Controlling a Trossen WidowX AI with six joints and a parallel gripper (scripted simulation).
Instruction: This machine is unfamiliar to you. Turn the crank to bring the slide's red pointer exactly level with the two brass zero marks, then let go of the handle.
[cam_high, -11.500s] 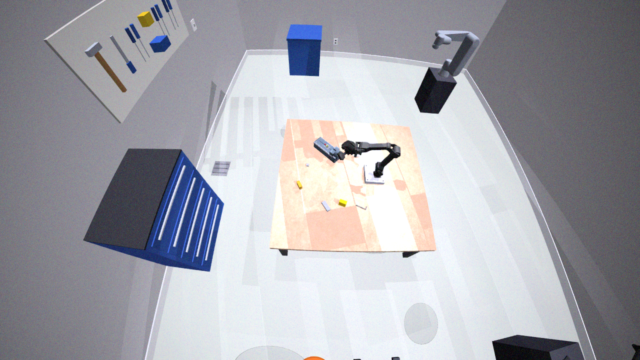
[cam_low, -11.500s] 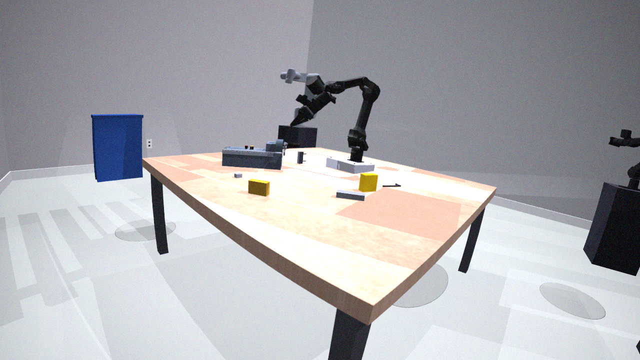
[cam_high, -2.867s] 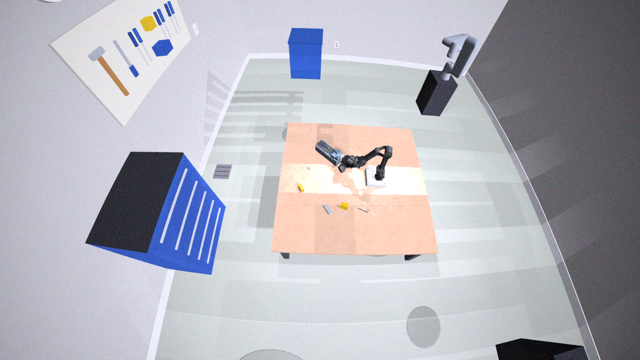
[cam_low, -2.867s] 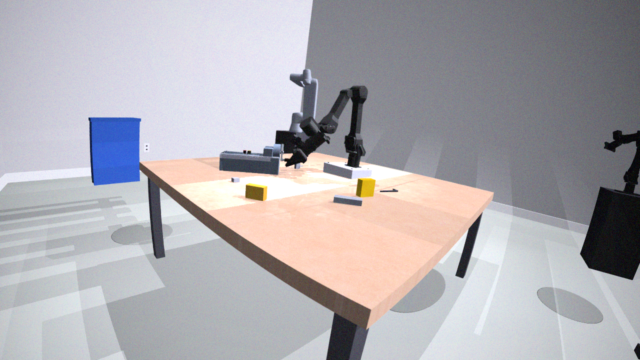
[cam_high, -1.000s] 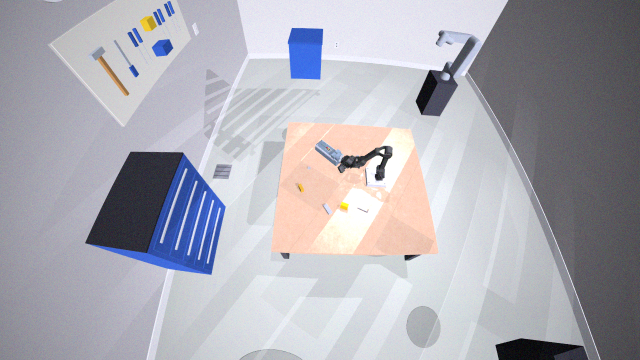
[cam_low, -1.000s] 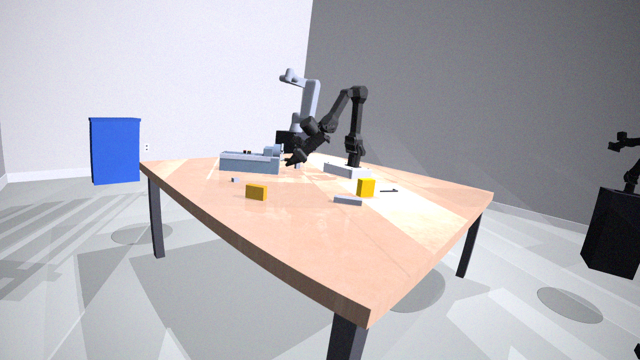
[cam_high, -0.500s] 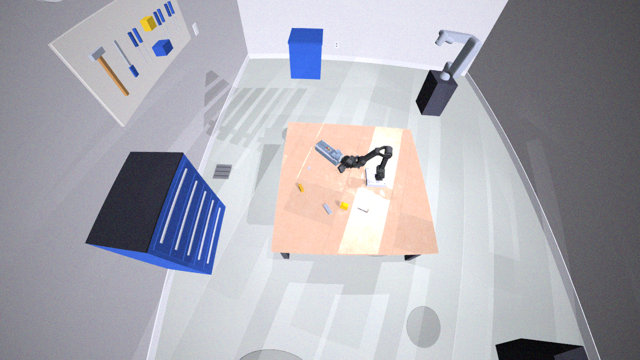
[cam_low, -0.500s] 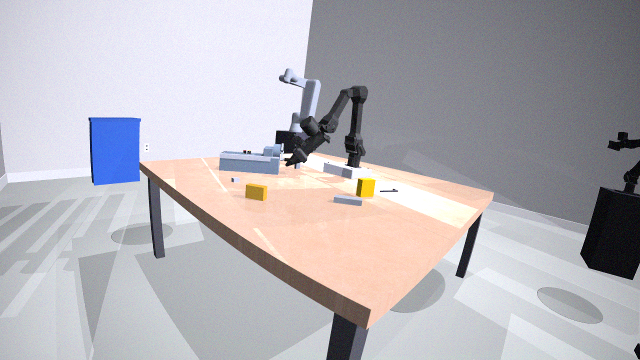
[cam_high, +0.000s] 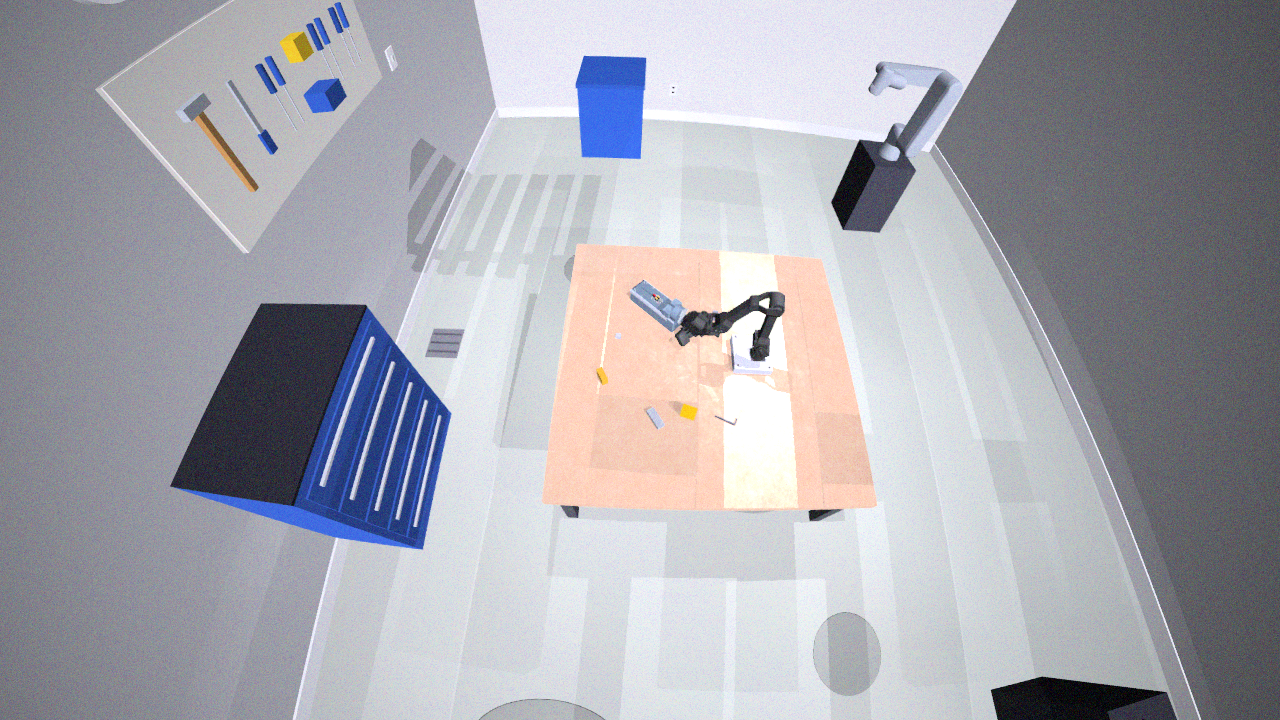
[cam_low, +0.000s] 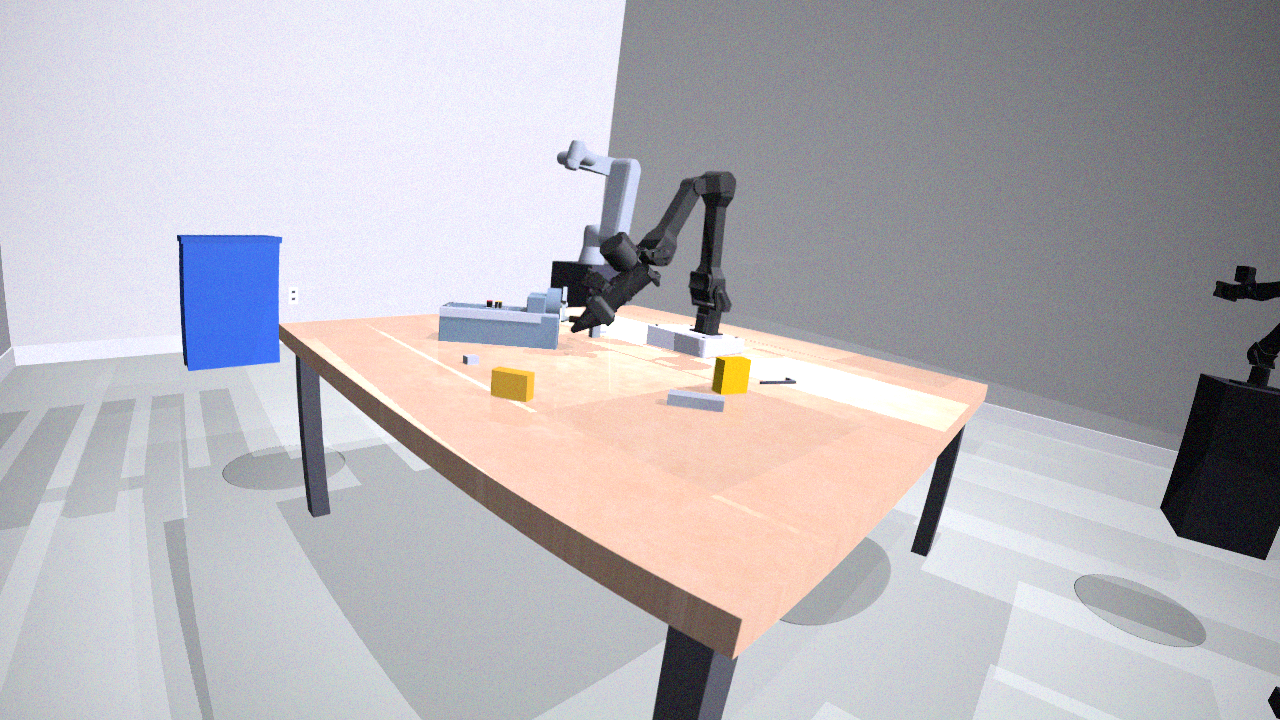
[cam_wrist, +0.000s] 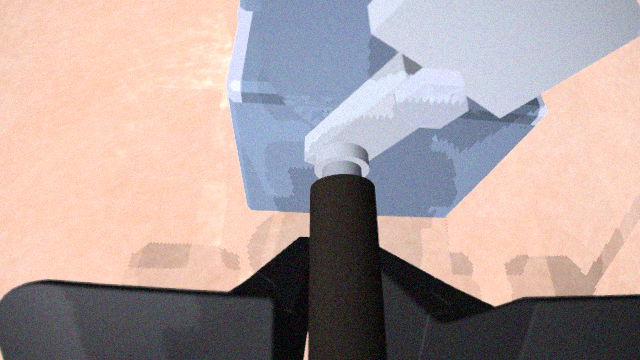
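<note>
The dark brown handle lies 1 cm behind my gripper tip, 1 cm to the left of it and 3 cm above it. Also, from my gripper tip: red pointer (12 cm ahead, 14 cm to the right, 5 cm above); crank (4 cm above); grey cube (28 cm ahead, 2 cm to the left, 3 cm below).
</note>
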